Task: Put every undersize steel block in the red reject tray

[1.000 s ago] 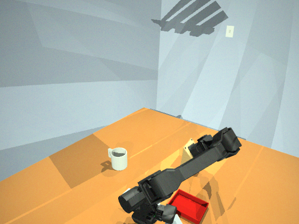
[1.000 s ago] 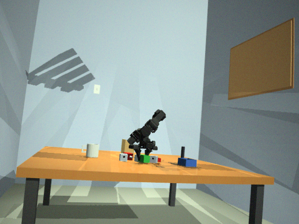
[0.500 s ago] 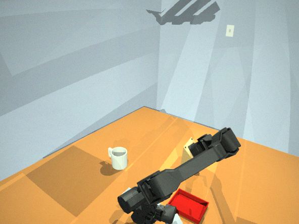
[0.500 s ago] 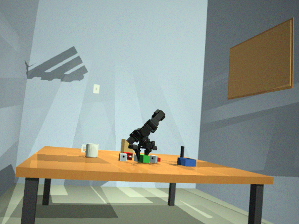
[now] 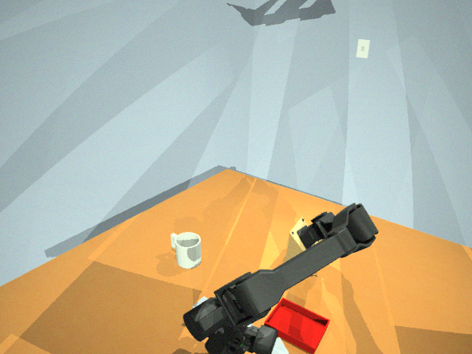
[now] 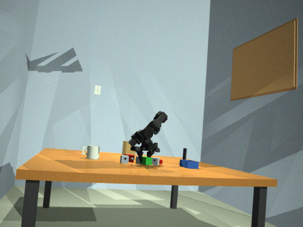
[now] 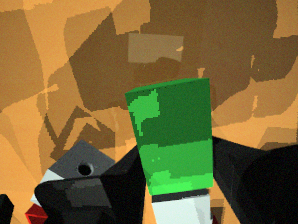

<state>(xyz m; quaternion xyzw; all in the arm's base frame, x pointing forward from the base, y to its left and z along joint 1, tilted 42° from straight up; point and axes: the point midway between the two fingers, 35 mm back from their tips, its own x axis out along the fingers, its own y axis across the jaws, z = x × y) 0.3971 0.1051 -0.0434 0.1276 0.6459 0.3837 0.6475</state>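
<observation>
Right now the steel block is 5 cm behind my gripper tip, 2 cm to the right of it and 1 cm above it. From my gripper tip the other things lie so: green GO gauge 2 cm above, 1 cm behind; then red-handled gauge 13 cm behind, 7 cm to the right, 1 cm above; then red reject tray 16 cm behind, 8 cm to the left.
</observation>
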